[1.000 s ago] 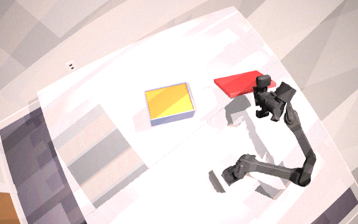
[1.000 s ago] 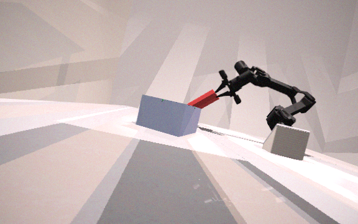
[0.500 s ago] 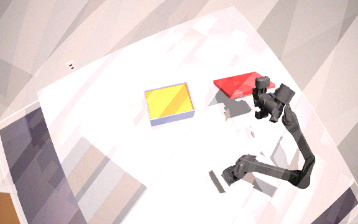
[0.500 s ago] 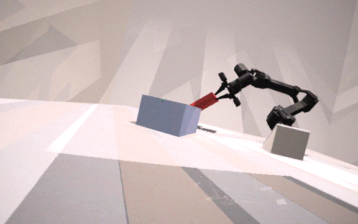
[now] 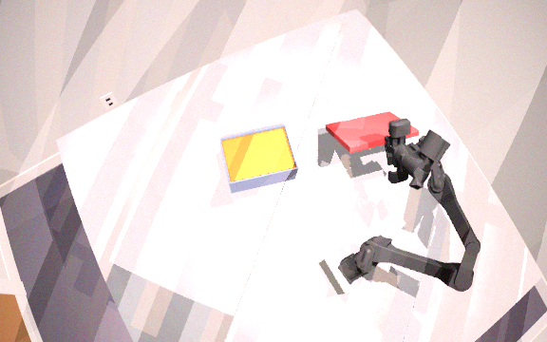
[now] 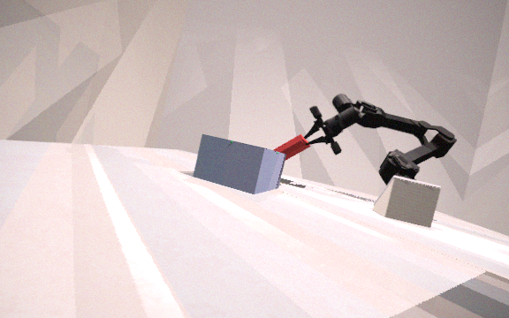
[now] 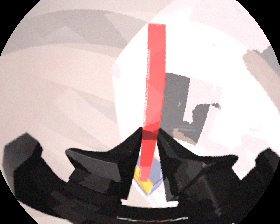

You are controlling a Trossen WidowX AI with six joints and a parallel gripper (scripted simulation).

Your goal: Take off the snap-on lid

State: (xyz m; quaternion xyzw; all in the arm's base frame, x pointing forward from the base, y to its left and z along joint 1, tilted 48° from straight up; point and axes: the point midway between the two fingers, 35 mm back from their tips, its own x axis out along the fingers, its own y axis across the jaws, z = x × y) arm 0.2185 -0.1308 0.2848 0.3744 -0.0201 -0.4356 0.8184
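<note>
The red lid lies 6 cm ahead of my gripper tip, 5 cm below it and 2 cm to the right of it. From my gripper tip the other things lie so: blue-grey storage box 31 cm to the left, 19 cm ahead, 11 cm below.
</note>
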